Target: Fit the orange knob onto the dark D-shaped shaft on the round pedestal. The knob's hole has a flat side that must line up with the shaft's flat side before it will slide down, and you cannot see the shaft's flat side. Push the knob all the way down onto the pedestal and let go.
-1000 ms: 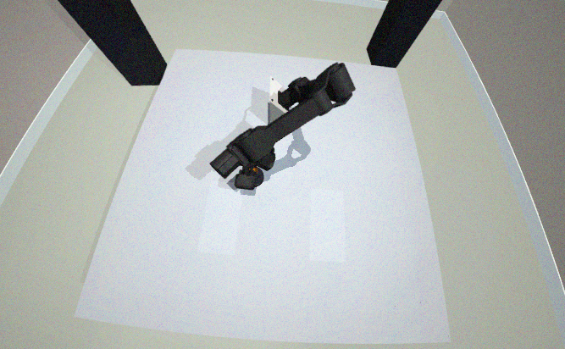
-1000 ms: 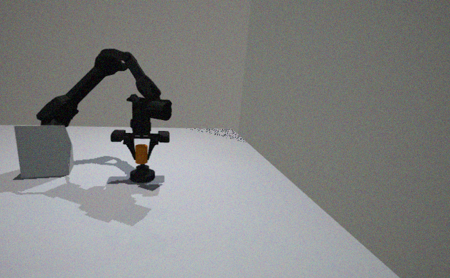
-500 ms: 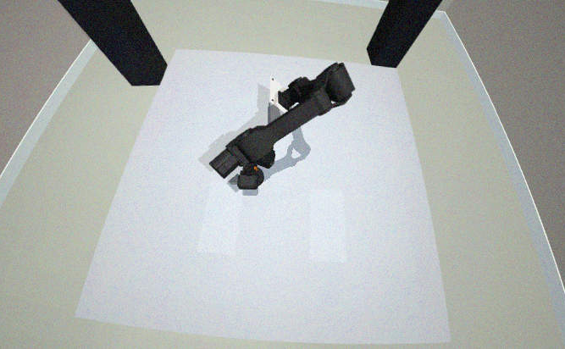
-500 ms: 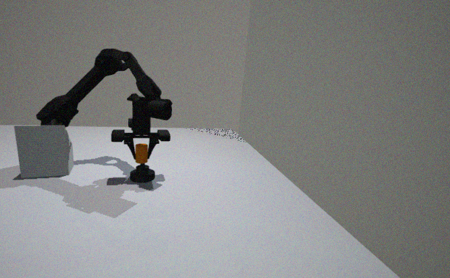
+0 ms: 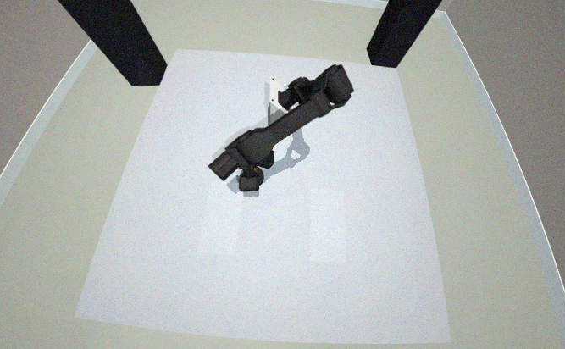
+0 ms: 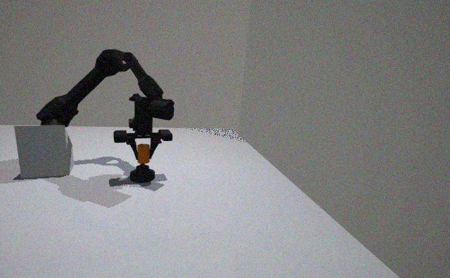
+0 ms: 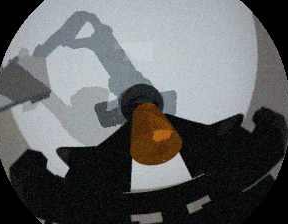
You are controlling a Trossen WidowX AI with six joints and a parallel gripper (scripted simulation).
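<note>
My gripper tip is now 20 mm below the orange knob. Also, from my gripper tip: round black pedestal (40 mm below).
</note>
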